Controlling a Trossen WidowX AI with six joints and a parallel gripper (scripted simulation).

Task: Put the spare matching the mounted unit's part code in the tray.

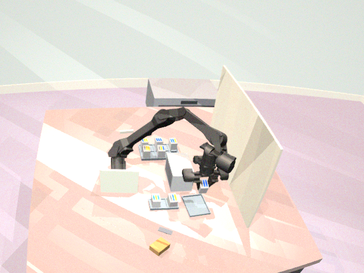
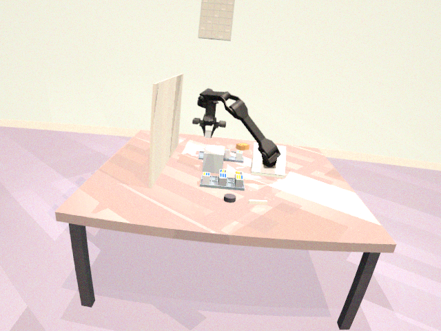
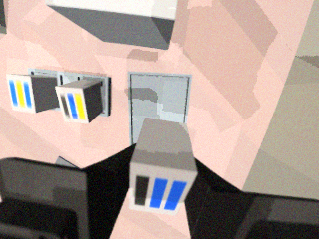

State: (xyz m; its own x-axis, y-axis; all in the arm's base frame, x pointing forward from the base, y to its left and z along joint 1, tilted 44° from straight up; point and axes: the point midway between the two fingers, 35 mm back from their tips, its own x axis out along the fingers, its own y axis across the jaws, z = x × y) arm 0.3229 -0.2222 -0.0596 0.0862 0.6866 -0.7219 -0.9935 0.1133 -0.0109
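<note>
The flat tray lies 110 mm below my gripper tip, 10 mm to the left of it and 10 mm behind it. Round my gripper tip: grey spare (30 mm above); tall beige panel (210 mm ahead, 170 mm to the left, 110 mm above); mounted unit (190 mm to the left, 60 mm below, 40 mm behind).
</note>
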